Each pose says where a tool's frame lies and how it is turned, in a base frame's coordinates. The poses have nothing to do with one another.
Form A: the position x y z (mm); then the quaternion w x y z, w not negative.
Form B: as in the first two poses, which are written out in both.
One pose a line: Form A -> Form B
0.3, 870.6, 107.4, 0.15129, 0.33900, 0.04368, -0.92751 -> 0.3, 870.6, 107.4; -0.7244, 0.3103, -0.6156; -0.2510, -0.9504, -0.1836; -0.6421, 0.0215, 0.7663
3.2, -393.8, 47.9, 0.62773, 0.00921, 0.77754, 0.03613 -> 3.2, -393.8, 47.9; -0.2117, -0.0310, 0.9768; 0.0597, 0.9972, 0.0446; -0.9755, 0.0677, -0.2093
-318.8, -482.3, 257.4, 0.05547, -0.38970, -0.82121, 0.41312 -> -318.8, -482.3, 257.4; -0.6901, 0.5942, -0.4131; 0.6859, 0.3549, -0.6353; -0.2309, -0.7218, -0.6525
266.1, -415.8, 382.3, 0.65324, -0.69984, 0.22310, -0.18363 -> 266.1, -415.8, 382.3; 0.8330, -0.0724, 0.5485; -0.5522, -0.0470, 0.8324; -0.0345, -0.9963, -0.0791
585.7, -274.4, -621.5, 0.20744, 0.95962, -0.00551, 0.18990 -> 585.7, -274.4, -621.5; 0.9278, -0.0894, 0.3622; 0.0682, -0.9139, -0.4002; 0.3668, 0.3960, -0.8418
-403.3, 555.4, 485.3, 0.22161, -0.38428, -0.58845, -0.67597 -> -403.3, 555.4, 485.3; -0.6064, 0.7519, 0.2587; 0.1527, -0.2092, 0.9659; 0.7803, 0.6252, 0.0121
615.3, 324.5, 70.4, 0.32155, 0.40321, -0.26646, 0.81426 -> 615.3, 324.5, 70.4; -0.4681, -0.7385, 0.4853; 0.3088, -0.6512, -0.6932; 0.8280, -0.1746, 0.5328
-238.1, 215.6, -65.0, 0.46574, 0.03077, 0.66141, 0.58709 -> -238.1, 215.6, -65.0; -0.5643, -0.5062, 0.6522; 0.5876, 0.3088, 0.7480; -0.5800, 0.8053, 0.1232
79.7, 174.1, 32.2, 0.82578, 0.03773, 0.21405, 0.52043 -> 79.7, 174.1, 32.2; 0.3667, -0.8434, 0.3928; 0.8757, 0.4555, 0.1605; -0.3142, 0.2851, 0.9055
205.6, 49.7, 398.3, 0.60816, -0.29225, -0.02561, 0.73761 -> 205.6, 49.7, 398.3; -0.0895, -0.8822, -0.4623; 0.9121, -0.2590, 0.3177; -0.4000, -0.3933, 0.8279
